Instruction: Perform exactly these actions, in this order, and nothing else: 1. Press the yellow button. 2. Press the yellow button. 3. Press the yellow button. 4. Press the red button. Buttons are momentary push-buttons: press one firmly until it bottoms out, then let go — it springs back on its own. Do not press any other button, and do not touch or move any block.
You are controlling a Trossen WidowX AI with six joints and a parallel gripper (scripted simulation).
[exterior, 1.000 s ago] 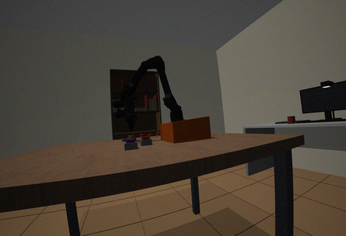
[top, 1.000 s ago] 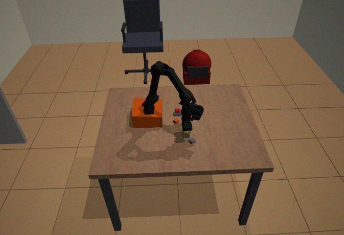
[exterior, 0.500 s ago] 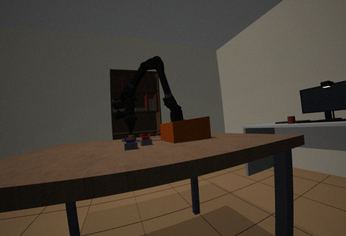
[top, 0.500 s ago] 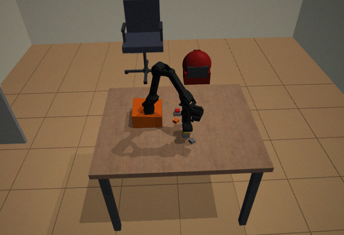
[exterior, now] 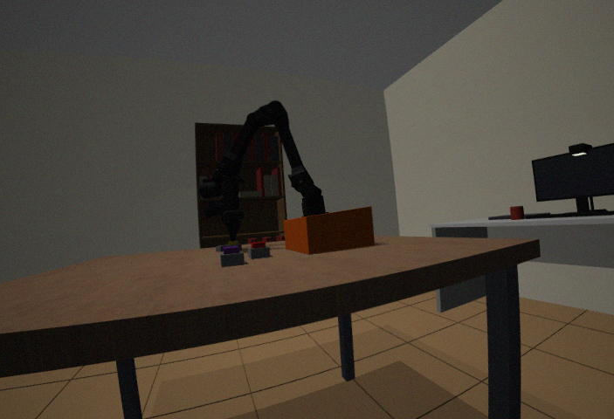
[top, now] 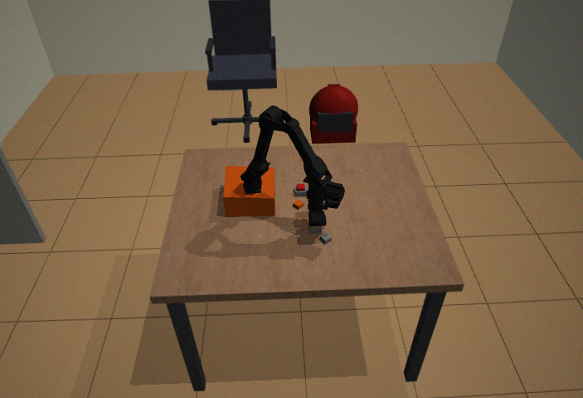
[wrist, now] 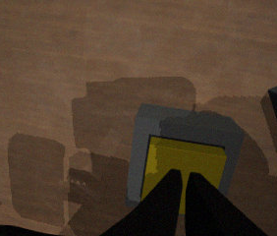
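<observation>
Now: the yellow button 1 cm below my gripper tip. From my gripper tip the other things lie so: small orange block: 3 cm behind, 15 cm to the left, 2 cm below; then grey block: 2 cm ahead, 7 cm to the right, 2 cm below; then red button: 23 cm to the left.
</observation>
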